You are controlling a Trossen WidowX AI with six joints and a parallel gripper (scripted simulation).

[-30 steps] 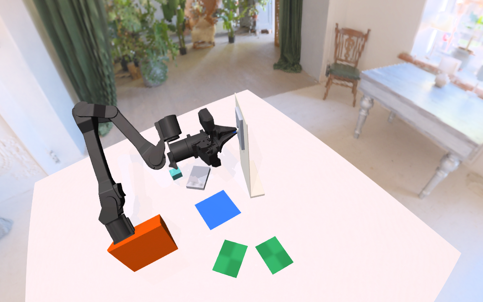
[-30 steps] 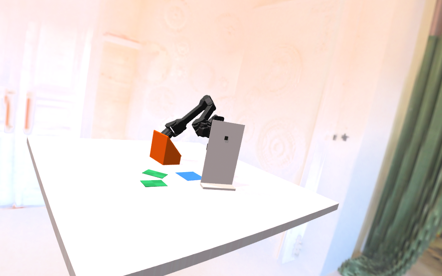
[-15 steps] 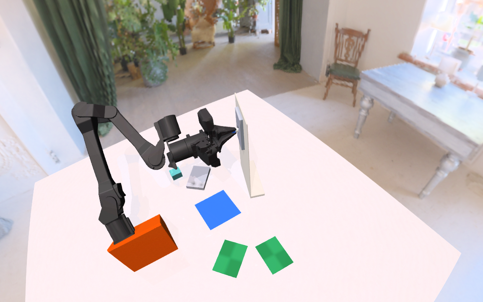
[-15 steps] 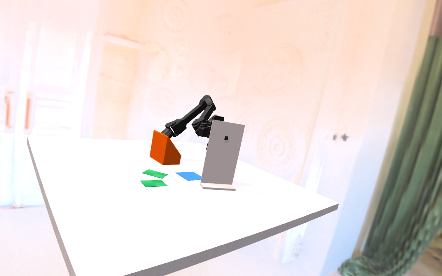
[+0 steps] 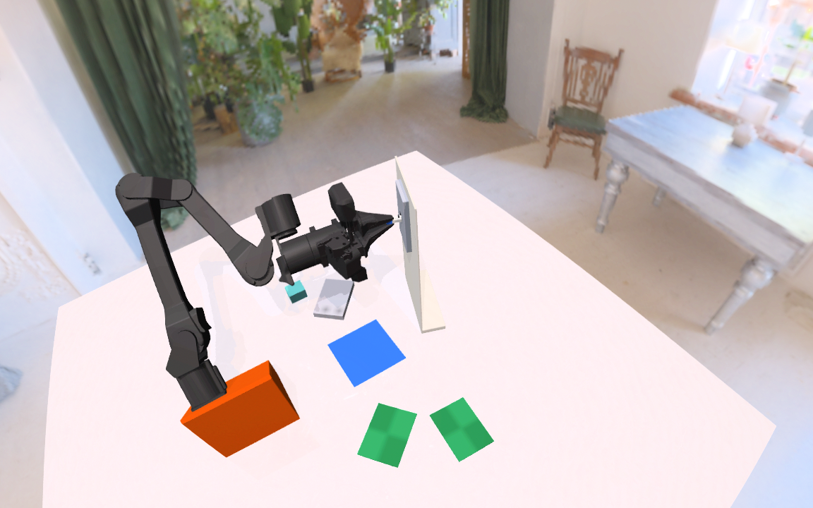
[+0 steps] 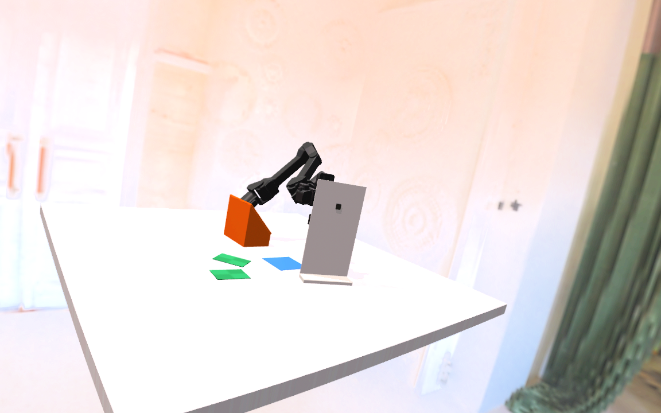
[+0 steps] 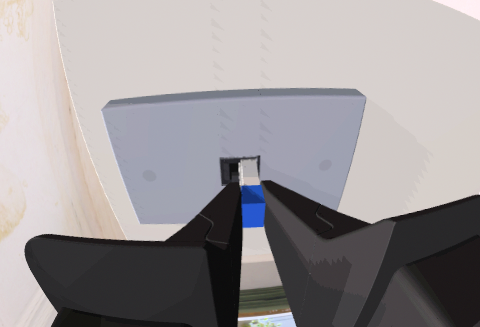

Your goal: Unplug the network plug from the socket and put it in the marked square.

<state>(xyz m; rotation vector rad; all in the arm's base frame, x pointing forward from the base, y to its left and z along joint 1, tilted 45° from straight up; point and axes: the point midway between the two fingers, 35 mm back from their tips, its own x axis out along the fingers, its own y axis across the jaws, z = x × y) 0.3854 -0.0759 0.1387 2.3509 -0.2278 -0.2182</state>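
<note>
Now: gripper tip 24 cm above the blue marked square, 13 cm past it and 4 cm to the left of it. Round my gripper tip: upright panel 10 cm below, 3 cm ahead, 2 cm to the right; network plug right at my gripper tip; thin pale tab 1 cm ahead.
</note>
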